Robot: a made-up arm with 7 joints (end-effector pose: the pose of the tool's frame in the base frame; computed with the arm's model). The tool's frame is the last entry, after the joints.
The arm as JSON. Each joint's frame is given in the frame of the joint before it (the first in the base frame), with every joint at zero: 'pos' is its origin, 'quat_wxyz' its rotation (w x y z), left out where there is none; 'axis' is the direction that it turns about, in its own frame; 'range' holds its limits. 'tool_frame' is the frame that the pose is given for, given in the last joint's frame.
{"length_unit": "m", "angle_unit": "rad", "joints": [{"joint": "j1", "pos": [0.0, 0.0, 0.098], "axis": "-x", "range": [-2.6, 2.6]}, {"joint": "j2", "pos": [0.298, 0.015, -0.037], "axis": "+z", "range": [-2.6, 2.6]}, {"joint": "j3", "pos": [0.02, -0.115, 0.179], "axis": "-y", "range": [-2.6, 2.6]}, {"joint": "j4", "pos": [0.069, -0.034, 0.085], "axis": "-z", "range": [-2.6, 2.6]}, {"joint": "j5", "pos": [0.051, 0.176, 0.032], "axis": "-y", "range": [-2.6, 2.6]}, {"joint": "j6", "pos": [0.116, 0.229, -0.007], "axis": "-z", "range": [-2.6, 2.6]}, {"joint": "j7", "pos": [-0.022, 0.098, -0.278], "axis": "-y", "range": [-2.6, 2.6]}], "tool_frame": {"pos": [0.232, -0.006, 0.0]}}
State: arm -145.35 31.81 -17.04 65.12 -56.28 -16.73 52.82
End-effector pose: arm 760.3 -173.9 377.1 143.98 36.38 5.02
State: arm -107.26 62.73 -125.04 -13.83 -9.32 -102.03 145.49
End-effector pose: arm 217.6 -55.3 38.4 159.51 63.76 8.13
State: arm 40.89 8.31 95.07 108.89 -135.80 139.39 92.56
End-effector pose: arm 283.9 285.9 626.9 -68.70 4.68 -34.78
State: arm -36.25 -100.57 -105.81 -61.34 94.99 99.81 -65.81
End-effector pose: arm 693.4 -334.9 -143.7 -103.88 -9.41 58.20
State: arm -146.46 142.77 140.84 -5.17 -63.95 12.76 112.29
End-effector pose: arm 103.7 188.9 -159.0 -36.85 1.23 47.14
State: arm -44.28 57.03 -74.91 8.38 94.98 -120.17 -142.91
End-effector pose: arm 573.9 484.3 130.6 -121.09 -9.62 21.37
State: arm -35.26 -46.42 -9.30 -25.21 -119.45 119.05 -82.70
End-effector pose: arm -52.3 20.6 635.4 48.94 -124.16 86.44
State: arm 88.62 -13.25 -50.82 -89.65 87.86 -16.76 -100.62
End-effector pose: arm 260.8 543.5 -342.8 -51.02 81.28 33.80
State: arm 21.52 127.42 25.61 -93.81 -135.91 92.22 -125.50
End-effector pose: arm 1108.9 54.8 314.7 -60.51 -14.96 -15.16
